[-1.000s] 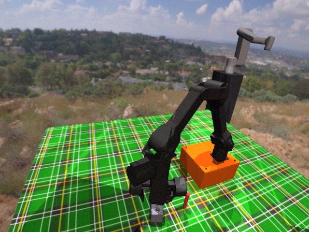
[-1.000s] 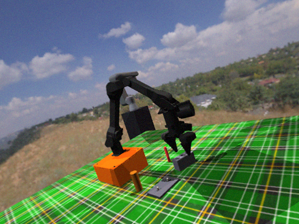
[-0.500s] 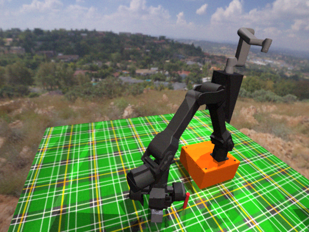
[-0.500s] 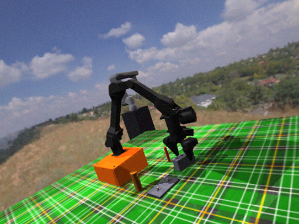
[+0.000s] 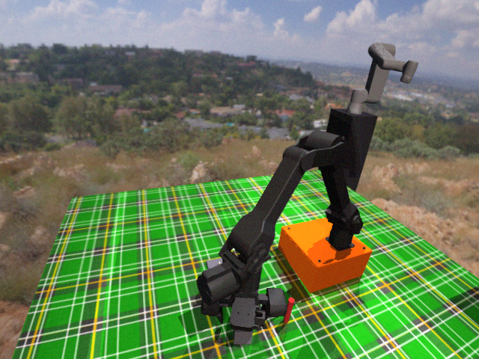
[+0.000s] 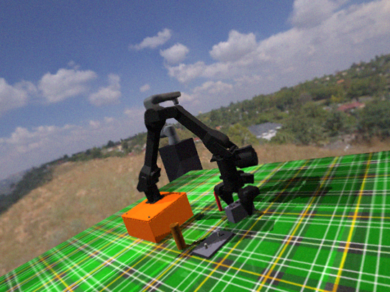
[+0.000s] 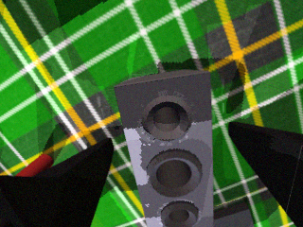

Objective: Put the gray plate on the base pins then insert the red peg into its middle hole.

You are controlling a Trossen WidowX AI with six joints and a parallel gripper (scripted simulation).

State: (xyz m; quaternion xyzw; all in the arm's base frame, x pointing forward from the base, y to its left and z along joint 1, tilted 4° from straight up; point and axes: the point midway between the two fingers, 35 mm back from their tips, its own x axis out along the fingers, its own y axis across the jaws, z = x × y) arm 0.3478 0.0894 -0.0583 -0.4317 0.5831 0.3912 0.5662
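The dark gray base is 170 mm to the right of my gripper tip. The rest, counted from my gripper tip: gray plate 30 mm above; then short brown post 100 mm behind, 210 mm to the right, 30 mm above; then red peg 110 mm behind, 20 mm to the left, 30 mm above.
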